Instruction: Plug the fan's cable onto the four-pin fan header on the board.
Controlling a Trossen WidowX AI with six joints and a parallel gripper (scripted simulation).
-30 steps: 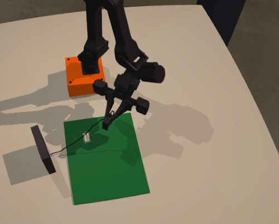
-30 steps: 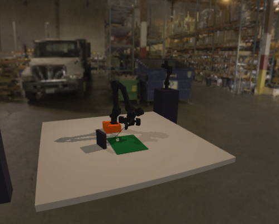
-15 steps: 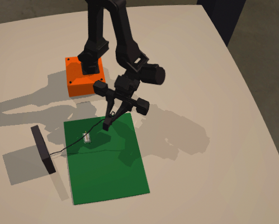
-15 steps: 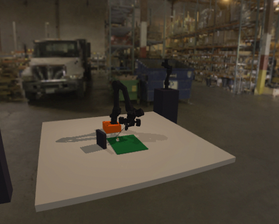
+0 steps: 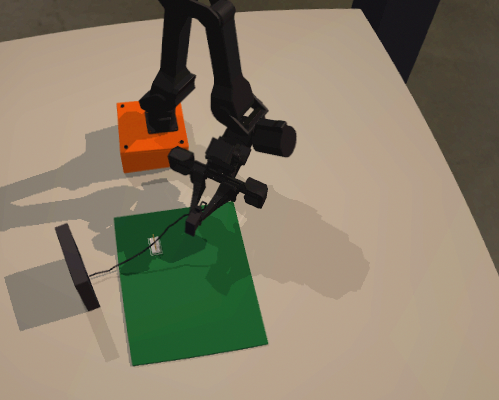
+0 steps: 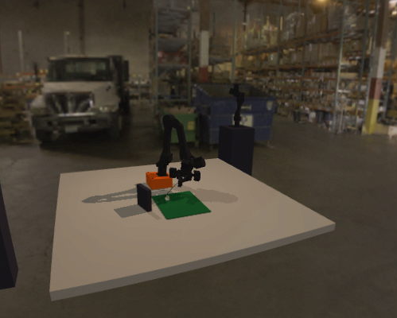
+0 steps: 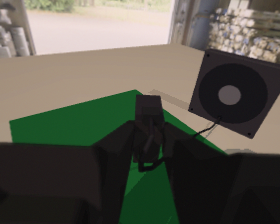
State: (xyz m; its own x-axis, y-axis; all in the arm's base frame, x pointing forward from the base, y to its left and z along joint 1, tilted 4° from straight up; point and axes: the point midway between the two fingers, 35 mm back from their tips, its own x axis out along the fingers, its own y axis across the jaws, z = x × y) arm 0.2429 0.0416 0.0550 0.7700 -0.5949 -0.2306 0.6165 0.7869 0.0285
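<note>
The green board is 12 cm below my gripper tip, 6 cm ahead of it and 3 cm to the right of it. Round my gripper tip: black fan: 21 cm to the right, 5 cm below, 3 cm ahead; then black plug: 1 cm below, 1 cm ahead; then white four-pin fan header: 11 cm below, 8 cm to the right, 1 cm behind.
</note>
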